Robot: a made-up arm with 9 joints. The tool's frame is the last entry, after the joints. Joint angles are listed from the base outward. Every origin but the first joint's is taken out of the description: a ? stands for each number. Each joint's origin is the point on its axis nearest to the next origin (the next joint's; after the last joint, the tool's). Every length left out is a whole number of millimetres.
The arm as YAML. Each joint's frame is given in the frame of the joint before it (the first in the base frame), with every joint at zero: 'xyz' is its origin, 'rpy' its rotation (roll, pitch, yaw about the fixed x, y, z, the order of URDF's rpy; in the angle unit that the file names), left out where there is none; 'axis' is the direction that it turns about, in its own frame. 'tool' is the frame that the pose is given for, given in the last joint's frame.
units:
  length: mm
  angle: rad
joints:
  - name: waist
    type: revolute
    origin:
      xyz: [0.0, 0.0, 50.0]
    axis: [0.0, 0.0, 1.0]
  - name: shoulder
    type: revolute
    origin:
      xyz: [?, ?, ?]
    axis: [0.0, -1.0, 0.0]
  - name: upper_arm
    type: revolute
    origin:
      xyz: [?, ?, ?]
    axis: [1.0, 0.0, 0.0]
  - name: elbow
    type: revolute
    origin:
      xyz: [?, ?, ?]
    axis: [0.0, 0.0, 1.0]
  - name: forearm
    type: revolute
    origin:
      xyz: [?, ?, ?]
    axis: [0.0, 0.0, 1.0]
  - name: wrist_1
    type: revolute
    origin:
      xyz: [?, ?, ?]
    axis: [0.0, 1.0, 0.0]
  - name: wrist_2
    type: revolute
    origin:
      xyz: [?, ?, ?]
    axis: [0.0, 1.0, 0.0]
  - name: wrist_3
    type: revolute
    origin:
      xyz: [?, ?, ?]
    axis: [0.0, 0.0, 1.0]
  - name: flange
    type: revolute
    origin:
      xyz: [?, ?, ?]
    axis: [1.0, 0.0, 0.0]
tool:
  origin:
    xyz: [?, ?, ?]
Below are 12 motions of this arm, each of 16 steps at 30 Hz.
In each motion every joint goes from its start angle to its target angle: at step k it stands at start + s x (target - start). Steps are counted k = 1, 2, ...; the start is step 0. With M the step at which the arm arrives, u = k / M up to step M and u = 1 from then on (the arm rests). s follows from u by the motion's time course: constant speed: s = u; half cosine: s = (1 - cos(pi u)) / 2; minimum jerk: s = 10 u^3 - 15 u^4 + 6 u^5.
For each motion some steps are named. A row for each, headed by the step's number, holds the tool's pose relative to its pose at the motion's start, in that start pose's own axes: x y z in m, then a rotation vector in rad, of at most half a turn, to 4 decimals.
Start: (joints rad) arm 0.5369 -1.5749 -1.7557 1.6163 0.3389 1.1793 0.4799 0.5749 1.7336
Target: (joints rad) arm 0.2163 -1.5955 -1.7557 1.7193 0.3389 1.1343 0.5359 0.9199 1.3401
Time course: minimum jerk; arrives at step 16
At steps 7, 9, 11, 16:
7: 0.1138 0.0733 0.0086 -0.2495 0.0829 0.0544
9: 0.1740 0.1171 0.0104 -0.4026 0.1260 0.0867
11: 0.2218 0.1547 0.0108 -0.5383 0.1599 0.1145
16: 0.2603 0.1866 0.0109 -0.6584 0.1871 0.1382

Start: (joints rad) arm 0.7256 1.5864 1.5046 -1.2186 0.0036 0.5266 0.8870 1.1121 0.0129
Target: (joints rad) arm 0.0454 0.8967 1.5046 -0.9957 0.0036 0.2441 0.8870 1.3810 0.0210
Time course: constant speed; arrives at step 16
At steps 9, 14, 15, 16:
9: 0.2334 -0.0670 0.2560 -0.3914 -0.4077 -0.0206
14: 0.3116 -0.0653 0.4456 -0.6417 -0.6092 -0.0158
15: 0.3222 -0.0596 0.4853 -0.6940 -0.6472 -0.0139
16: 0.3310 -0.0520 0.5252 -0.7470 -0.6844 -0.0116

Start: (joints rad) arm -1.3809 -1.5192 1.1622 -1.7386 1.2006 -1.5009 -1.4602 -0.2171 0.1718
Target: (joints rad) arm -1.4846 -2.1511 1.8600 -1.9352 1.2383 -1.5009 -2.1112 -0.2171 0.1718
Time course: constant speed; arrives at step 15
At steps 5, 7, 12, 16:
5: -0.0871 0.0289 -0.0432 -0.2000 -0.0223 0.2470
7: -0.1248 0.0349 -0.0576 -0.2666 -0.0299 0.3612
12: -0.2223 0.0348 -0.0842 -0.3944 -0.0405 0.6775
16: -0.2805 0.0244 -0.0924 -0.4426 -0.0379 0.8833

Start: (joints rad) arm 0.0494 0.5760 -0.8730 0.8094 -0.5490 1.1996 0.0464 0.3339 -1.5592
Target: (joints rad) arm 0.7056 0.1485 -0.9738 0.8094 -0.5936 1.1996 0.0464 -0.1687 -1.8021
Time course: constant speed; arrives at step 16
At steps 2, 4, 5, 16:
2: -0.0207 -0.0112 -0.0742 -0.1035 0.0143 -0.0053
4: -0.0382 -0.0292 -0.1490 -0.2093 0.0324 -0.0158
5: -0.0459 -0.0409 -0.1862 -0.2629 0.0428 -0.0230
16: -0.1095 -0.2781 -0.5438 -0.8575 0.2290 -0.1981

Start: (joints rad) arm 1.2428 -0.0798 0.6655 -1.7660 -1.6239 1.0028 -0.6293 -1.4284 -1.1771
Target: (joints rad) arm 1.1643 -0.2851 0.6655 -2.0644 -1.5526 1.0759 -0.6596 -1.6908 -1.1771
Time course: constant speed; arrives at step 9
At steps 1, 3, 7, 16:
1: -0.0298 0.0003 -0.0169 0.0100 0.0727 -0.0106
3: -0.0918 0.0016 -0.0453 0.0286 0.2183 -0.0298
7: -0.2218 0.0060 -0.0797 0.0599 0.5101 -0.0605
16: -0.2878 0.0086 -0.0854 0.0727 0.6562 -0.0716

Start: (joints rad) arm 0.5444 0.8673 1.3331 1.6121 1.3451 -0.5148 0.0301 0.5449 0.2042
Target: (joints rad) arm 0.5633 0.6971 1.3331 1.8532 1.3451 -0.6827 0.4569 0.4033 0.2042
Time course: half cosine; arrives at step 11
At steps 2, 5, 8, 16:
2: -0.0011 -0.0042 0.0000 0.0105 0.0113 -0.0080
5: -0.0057 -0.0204 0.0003 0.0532 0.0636 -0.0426
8: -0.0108 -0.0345 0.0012 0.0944 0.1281 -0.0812
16: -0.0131 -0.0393 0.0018 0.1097 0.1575 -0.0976

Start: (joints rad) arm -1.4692 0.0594 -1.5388 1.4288 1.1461 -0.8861 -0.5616 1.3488 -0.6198
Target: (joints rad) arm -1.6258 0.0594 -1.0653 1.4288 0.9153 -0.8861 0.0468 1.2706 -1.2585
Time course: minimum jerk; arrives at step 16
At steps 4, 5, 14, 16:
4: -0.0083 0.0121 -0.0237 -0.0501 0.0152 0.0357
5: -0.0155 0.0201 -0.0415 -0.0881 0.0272 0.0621
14: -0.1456 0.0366 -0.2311 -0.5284 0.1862 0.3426
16: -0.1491 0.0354 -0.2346 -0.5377 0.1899 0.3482

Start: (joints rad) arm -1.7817 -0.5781 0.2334 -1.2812 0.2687 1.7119 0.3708 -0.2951 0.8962
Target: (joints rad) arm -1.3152 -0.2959 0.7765 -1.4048 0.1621 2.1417 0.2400 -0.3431 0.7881
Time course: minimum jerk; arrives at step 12
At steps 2, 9, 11, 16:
2: 0.0052 -0.0064 -0.0001 -0.0201 0.0104 -0.0068
9: 0.0842 -0.1424 0.1021 -0.5416 0.2194 -0.3277
11: 0.0858 -0.1515 0.1242 -0.5996 0.2382 -0.3845
16: 0.0858 -0.1519 0.1253 -0.6025 0.2391 -0.3876

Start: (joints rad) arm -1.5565 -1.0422 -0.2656 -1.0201 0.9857 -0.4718 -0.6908 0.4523 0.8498
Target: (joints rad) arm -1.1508 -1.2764 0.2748 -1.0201 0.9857 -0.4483 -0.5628 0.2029 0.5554
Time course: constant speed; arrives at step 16
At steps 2, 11, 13, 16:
2: 0.0146 0.0049 -0.0164 0.0151 -0.0137 -0.0432
11: 0.0771 0.0430 -0.1135 0.0502 -0.0131 -0.2774
13: 0.0891 0.0550 -0.1397 0.0490 0.0001 -0.3360
16: 0.1052 0.0749 -0.1818 0.0403 0.0278 -0.4265

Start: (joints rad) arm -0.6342 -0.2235 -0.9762 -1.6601 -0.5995 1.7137 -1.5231 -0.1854 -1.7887
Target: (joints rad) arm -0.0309 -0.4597 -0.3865 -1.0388 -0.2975 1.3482 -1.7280 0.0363 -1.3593
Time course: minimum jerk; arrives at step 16
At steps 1, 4, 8, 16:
1: 0.0013 -0.0007 -0.0012 0.0003 -0.0035 -0.0009
4: 0.0621 -0.0340 -0.0499 0.0209 -0.1677 -0.0382
8: 0.3043 -0.1531 -0.1320 0.1979 -0.8452 -0.1155
16: 0.5085 -0.2816 -0.0897 0.5700 -1.7138 -0.0140

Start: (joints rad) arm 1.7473 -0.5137 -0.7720 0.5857 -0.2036 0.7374 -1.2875 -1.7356 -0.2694
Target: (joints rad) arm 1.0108 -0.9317 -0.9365 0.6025 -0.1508 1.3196 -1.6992 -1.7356 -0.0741
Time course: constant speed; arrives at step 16
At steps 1, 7, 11, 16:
1: 0.0139 0.0073 0.0255 -0.0397 0.0186 -0.0158
7: 0.1318 0.0753 0.1515 -0.2640 0.1566 -0.0974
11: 0.2437 0.1308 0.1969 -0.3961 0.2726 -0.1405
16: 0.4120 0.1894 0.1957 -0.5358 0.4420 -0.1840

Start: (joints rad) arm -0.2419 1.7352 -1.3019 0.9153 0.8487 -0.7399 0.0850 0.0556 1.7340
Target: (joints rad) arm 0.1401 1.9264 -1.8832 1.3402 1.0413 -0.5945 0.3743 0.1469 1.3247
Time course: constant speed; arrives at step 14
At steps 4, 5, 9, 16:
4: 0.0533 -0.0458 -0.0366 -0.0162 0.0915 -0.1818
5: 0.0645 -0.0588 -0.0472 -0.0176 0.1176 -0.2236
9: 0.1000 -0.1138 -0.0958 -0.0119 0.2360 -0.3717
16: 0.1246 -0.1791 -0.1735 0.0211 0.4173 -0.5033

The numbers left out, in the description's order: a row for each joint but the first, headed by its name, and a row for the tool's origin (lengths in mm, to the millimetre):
shoulder: 320.0 130.0 0.0
upper_arm: -160.0 0.0 310.0
elbow: 0.0 100.0 120.0
forearm: -100.0 40.0 0.0
wrist_1: -80.0 50.0 0.0
wrist_2: -80.0 0.0 -280.0
wrist_3: 30.0 0.0 -30.0
flange: 100.0 -330.0 0.0
tool: 0.0 250.0 100.0

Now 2 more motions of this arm.
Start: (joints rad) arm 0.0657 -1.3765 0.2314 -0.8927 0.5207 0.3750 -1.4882 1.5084 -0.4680
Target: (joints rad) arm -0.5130 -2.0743 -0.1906 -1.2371 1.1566 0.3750 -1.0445 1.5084 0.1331
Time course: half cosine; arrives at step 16
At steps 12, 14, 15, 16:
12: -0.2410 -0.3425 -0.3148 1.4988 -0.1958 0.1317
14: -0.2857 -0.3668 -0.3717 1.6840 -0.2585 0.1695
15: -0.2975 -0.3718 -0.3871 1.7318 -0.2765 0.1811
16: -0.3015 -0.3734 -0.3923 1.7479 -0.2827 0.1851

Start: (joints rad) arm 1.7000 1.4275 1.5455 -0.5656 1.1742 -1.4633 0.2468 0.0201 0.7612
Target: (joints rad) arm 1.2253 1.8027 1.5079 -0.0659 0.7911 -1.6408 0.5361 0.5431 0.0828
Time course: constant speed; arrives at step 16
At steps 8, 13, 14, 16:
8: -0.0152 0.1313 -0.0974 -0.1548 0.4500 0.3634
13: -0.0810 0.2074 -0.1360 -0.1996 0.6595 0.6488
14: -0.0976 0.2212 -0.1400 -0.2019 0.6935 0.7094
16: -0.1326 0.2474 -0.1437 -0.1987 0.7530 0.8329

